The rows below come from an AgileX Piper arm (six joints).
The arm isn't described. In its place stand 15 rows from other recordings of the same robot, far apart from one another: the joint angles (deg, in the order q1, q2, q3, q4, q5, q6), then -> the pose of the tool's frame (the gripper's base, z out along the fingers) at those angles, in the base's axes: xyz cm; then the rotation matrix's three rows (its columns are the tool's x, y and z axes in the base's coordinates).
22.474 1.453 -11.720 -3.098 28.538 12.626 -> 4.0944, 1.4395, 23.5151; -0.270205, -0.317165, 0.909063; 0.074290, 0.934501, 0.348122; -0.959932, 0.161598, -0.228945
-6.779 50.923 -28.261 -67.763 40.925 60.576 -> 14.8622, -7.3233, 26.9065; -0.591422, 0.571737, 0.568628; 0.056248, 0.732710, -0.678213; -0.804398, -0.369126, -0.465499
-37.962 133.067 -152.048 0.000 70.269 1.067 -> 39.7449, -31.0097, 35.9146; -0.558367, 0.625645, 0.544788; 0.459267, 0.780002, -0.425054; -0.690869, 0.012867, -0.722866
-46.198 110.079 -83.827 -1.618 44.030 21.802 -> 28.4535, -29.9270, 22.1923; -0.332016, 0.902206, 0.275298; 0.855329, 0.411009, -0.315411; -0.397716, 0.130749, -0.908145
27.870 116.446 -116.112 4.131 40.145 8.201 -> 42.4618, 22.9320, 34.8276; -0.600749, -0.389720, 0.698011; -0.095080, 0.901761, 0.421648; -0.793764, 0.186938, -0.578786
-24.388 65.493 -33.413 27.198 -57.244 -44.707 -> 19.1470, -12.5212, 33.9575; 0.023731, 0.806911, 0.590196; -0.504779, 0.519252, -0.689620; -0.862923, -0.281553, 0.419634
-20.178 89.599 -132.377 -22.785 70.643 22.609 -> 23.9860, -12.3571, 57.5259; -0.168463, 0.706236, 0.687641; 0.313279, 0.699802, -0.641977; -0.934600, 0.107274, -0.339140
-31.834 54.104 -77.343 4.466 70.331 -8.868 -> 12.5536, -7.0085, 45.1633; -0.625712, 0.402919, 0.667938; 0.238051, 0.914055, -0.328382; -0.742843, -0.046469, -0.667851
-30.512 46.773 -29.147 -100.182 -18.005 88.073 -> 15.8426, -6.1230, 29.8071; -0.281178, 0.174373, 0.943681; -0.075903, 0.976232, -0.203004; -0.956649, -0.128708, -0.261259
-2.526 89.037 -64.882 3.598 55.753 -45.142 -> 30.1593, -0.8580, 25.6763; -0.724784, -0.636855, 0.262877; -0.651239, 0.757800, 0.040329; -0.224891, -0.141966, -0.963986
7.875 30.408 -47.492 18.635 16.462 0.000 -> 8.8161, 2.0513, 42.4036; 0.036272, -0.248813, 0.967872; 0.314374, 0.922180, 0.225286; -0.948606, 0.296102, 0.111670
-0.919 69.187 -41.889 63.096 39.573 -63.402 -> 23.1832, 4.7986, 27.4991; -0.627224, -0.480697, 0.612798; -0.086799, 0.825051, 0.558352; -0.773987, 0.297022, -0.559215
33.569 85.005 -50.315 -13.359 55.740 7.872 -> 21.8620, 12.4225, 21.3634; -0.832021, -0.524332, 0.181158; -0.546852, 0.830108, -0.108966; -0.093246, -0.189728, -0.977399
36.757 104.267 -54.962 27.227 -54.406 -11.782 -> 32.9254, 20.3672, 23.7840; 0.073209, -0.266743, 0.960983; 0.153432, 0.955110, 0.253424; -0.985444, 0.128893, 0.110849
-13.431 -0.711 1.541 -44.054 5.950 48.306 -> 5.3328, -1.9479, 19.8067; 0.021203, 0.301038, 0.953376; 0.073726, 0.950524, -0.301777; -0.997053, 0.076688, -0.002040
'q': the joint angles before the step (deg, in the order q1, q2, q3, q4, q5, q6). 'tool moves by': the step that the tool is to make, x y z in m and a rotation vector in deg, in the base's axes. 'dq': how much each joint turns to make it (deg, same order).
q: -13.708, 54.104, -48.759, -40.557, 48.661, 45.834
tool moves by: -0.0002, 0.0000, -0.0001, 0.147, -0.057, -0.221
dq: 0.020, -0.009, 0.004, -0.011, 0.144, 0.256
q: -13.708, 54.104, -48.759, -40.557, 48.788, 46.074
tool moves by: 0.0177, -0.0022, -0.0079, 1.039, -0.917, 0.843
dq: 0.020, 3.523, -0.007, -0.740, -3.713, 2.833
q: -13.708, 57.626, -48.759, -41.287, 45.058, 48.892
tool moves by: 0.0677, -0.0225, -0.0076, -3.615, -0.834, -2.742
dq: 0.000, 15.477, -7.668, -12.747, -4.060, 13.400
